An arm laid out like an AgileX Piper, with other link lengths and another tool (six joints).
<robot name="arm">
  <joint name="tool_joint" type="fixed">
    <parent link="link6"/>
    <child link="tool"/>
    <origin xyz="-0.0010 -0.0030 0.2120" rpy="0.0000 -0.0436 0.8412"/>
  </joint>
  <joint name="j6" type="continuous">
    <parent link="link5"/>
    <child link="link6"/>
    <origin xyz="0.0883 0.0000 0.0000" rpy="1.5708 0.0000 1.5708"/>
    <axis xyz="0 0 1"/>
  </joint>
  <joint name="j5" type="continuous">
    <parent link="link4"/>
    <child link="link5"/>
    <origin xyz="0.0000 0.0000 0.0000" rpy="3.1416 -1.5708 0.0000"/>
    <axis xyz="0 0 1"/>
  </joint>
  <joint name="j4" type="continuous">
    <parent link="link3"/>
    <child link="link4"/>
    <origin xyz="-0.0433 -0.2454 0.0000" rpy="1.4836 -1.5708 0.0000"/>
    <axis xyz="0 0 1"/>
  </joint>
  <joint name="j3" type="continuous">
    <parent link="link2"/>
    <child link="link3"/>
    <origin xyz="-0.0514 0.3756 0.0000" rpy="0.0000 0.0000 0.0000"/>
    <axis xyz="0 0 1"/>
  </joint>
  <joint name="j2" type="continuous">
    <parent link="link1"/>
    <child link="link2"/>
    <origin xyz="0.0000 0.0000 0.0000" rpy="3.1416 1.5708 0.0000"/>
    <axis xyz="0 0 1"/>
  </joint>
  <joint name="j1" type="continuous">
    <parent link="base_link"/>
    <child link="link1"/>
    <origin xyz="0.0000 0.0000 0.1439" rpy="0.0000 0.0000 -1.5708"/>
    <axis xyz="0 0 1"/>
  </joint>
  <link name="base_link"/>
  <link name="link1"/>
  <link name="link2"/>
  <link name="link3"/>
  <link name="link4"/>
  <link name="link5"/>
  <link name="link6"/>
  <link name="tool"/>
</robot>
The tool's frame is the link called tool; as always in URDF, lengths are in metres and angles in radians. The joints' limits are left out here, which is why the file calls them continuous.
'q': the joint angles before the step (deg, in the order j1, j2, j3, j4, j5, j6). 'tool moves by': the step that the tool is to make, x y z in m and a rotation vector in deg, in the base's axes. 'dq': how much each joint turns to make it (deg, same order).
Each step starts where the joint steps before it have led.
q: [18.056 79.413 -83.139 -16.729 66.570 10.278]
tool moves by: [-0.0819 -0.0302 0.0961 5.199 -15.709 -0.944]
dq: [-0.362 -18.753 1.974 -0.266 0.395 0.545]
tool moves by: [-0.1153 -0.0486 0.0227 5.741 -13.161 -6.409]
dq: [-8.012 -21.933 9.296 2.742 -1.456 0.413]
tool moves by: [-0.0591 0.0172 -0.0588 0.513 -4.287 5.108]
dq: [-1.308 -16.090 14.869 6.089 -4.031 -4.924]
